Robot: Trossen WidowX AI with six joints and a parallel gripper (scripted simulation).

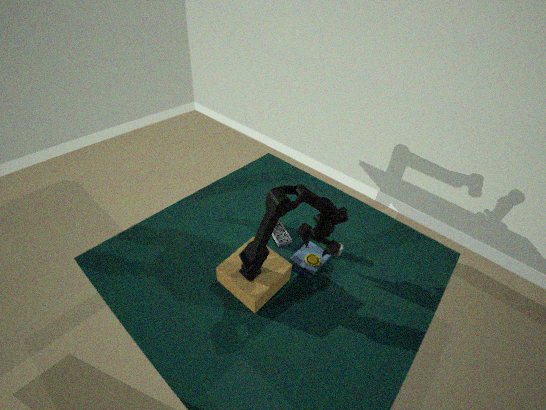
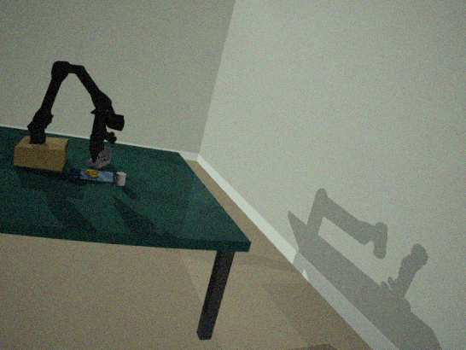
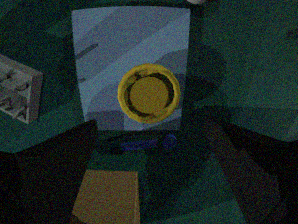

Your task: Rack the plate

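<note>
My gripper tip is now 6 cm above the yellow plate. Round my gripper tip: grey dish rack (1 cm ahead, 22 cm to the left, 6 cm below); pale blue mat (2 cm ahead, 2 cm to the left, 8 cm below); white cup (13 cm ahead, 5 cm to the right, 5 cm below).
</note>
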